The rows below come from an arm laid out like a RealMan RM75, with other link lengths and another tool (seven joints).
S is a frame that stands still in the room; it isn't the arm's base.
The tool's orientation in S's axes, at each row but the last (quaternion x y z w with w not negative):
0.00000, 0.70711, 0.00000, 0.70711
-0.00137, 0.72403, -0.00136, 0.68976
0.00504, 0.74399, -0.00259, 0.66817
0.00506, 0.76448, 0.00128, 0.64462
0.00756, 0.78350, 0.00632, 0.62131
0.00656, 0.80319, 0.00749, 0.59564
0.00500, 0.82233, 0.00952, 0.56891
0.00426, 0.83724, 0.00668, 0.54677
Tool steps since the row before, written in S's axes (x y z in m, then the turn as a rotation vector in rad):
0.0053, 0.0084, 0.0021, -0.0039, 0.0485, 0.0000
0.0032, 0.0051, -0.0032, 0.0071, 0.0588, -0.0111
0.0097, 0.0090, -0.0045, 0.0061, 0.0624, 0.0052
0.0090, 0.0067, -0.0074, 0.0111, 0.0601, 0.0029
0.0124, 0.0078, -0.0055, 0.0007, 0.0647, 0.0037
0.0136, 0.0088, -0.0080, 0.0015, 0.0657, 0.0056
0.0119, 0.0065, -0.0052, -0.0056, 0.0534, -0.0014
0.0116, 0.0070, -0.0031, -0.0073, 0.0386, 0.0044
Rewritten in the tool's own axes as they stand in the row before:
-0.0021, 0.0084, 0.0053, 0.0000, 0.0485, -0.0039
0.0030, 0.0051, 0.0034, 0.0105, 0.0588, 0.0076
0.0035, 0.0091, 0.0100, -0.0056, 0.0625, 0.0048
0.0058, 0.0067, 0.0101, -0.0042, 0.0602, 0.0102
0.0027, 0.0077, 0.0133, -0.0025, 0.0648, -0.0001
0.0039, 0.0087, 0.0154, -0.0045, 0.0658, 0.0001
0.0008, 0.0064, 0.0130, 0.0043, 0.0534, -0.0042
-0.0017, 0.0069, 0.0119, -0.0005, 0.0387, -0.0082

